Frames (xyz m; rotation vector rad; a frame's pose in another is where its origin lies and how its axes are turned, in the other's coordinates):
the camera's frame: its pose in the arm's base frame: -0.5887 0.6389 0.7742 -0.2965 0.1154 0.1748
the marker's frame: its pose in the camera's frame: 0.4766 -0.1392 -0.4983 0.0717 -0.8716 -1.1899
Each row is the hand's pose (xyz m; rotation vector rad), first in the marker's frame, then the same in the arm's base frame.
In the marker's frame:
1: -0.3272 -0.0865 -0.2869 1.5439 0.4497 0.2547
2: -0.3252 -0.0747 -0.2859 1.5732 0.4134 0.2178
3: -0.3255 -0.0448 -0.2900 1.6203 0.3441 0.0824
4: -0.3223 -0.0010 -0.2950 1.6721 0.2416 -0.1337
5: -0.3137 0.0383 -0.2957 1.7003 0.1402 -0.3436
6: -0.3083 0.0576 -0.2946 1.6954 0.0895 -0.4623
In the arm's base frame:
1: -0.1214 0.4372 -0.1695 1.1809 -0.8949 0.1905
2: -0.1129 0.4441 -0.1646 1.2108 -0.9391 0.1803
3: -0.0888 0.4618 -0.1604 1.2952 -1.0327 0.1036
4: -0.0530 0.4860 -0.1510 1.4192 -1.1682 -0.0317
5: -0.0215 0.5060 -0.1359 1.5271 -1.2954 -0.1757
6: -0.0066 0.5158 -0.1267 1.5753 -1.3569 -0.2717

